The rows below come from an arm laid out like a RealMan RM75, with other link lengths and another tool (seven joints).
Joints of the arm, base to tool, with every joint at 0 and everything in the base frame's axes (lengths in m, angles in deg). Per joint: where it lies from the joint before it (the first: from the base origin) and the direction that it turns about. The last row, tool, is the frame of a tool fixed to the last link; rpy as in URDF.
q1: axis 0 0 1 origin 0.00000 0.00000 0.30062
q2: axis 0 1 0 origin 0.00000 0.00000 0.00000
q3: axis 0 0 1 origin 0.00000 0.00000 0.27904
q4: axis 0 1 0 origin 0.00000 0.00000 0.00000
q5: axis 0 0 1 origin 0.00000 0.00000 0.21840
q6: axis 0 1 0 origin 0.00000 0.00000 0.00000
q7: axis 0 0 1 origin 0.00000 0.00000 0.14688
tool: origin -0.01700 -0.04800 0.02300 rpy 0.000 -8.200 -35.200
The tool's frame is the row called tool.
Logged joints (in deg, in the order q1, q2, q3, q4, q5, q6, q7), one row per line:
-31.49, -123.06, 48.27, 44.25, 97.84, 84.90, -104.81
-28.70, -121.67, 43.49, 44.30, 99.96, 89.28, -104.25
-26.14, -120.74, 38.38, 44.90, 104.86, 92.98, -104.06
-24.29, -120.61, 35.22, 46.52, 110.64, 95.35, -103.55
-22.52, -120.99, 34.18, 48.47, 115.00, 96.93, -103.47
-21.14, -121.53, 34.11, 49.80, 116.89, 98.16, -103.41
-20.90, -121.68, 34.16, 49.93, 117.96, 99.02, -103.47
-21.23, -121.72, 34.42, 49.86, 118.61, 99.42, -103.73
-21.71, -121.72, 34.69, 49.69, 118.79, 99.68, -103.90
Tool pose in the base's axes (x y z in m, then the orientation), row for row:
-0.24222, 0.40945, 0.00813, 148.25, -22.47, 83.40
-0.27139, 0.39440, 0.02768, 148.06, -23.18, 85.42
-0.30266, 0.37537, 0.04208, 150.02, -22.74, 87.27
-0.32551, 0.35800, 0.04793, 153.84, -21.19, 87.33
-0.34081, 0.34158, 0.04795, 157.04, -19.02, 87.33
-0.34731, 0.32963, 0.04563, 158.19, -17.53, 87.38
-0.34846, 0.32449, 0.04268, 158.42, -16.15, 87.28
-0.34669, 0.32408, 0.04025, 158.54, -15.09, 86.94
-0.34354, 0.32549, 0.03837, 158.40, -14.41, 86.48
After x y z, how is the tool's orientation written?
As angles about the fixed x, y, z axes (roll, pitch, yaw), in degrees.
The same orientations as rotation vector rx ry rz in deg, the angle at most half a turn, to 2 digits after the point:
127.12, 100.99, 54.71
125.99, 103.31, 56.08
125.57, 107.45, 54.51
126.85, 110.95, 49.79
127.50, 113.66, 44.62
127.33, 114.60, 41.88
126.84, 114.57, 40.01
126.64, 114.16, 38.61
126.60, 113.43, 37.86

